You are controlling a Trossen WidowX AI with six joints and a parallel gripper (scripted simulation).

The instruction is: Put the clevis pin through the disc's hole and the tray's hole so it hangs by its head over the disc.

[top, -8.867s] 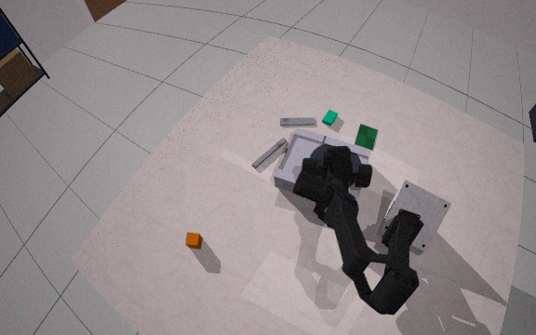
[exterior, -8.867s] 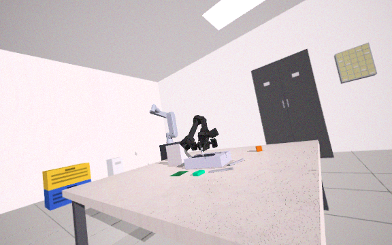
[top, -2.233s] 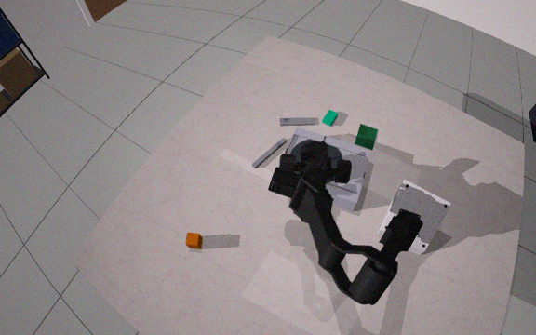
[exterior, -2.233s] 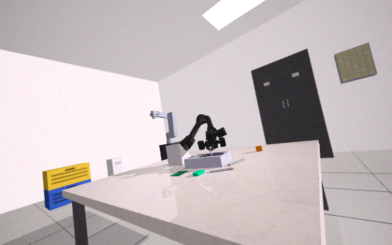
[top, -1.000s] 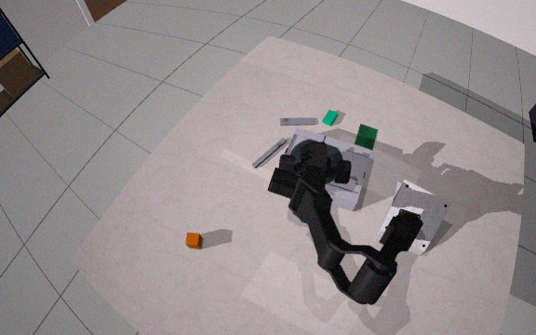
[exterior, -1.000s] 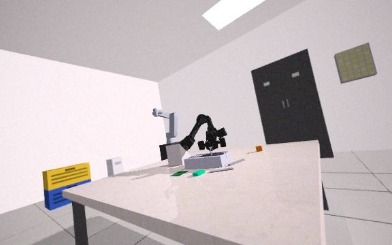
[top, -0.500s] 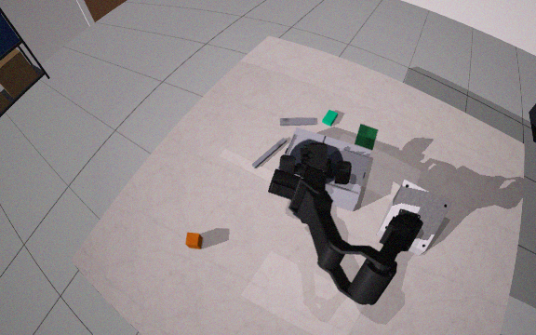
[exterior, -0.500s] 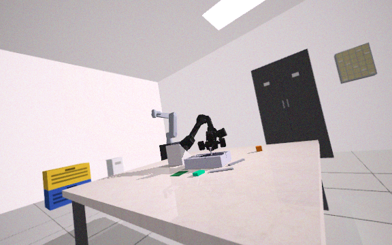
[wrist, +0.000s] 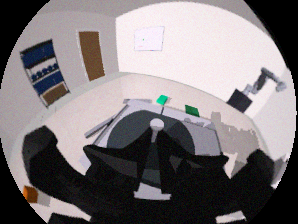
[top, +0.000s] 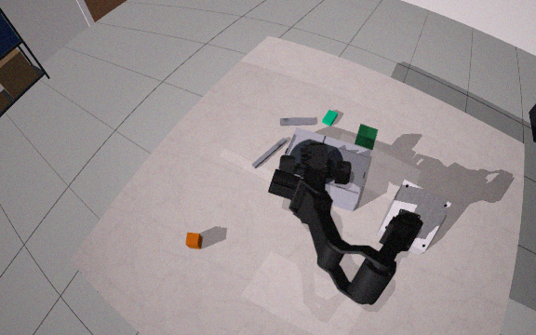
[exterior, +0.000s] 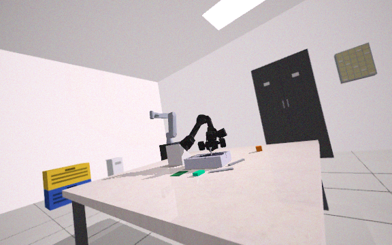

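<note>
Now: the steel clevis pin 10 mm below my gripper tip. From my gripper tip the other things lie so: steel tray: 40 mm below, 30 mm behind; then dark aluminium disc: 30 mm below; then orange cube: 370 mm to the left, 210 mm ahead, 70 mm below.
</note>
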